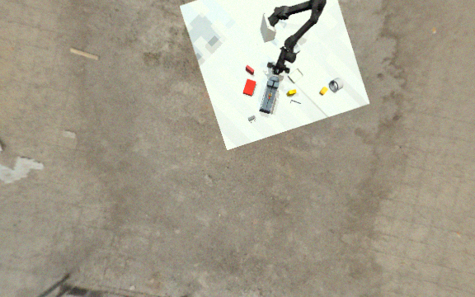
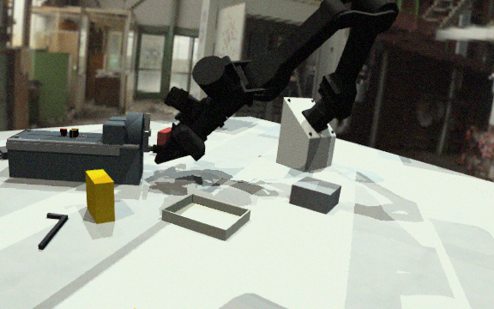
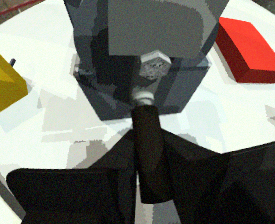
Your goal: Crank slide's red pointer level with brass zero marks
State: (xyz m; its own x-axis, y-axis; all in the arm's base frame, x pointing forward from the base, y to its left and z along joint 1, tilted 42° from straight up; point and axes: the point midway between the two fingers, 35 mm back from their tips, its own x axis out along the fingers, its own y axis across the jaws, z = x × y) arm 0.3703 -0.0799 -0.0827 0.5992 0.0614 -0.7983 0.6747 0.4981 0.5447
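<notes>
Now: gripper tip 1 cm past the dark crank handle, 1 cm to the right of it and 2 cm below it. Round my gripper tip: red pointer 14 cm ahead, 13 cm to the right, 5 cm above; shallow grey tray 5 cm ahead, 19 cm to the left, 3 cm below; yellow block 17 cm ahead, 8 cm to the left, 1 cm below.
</notes>
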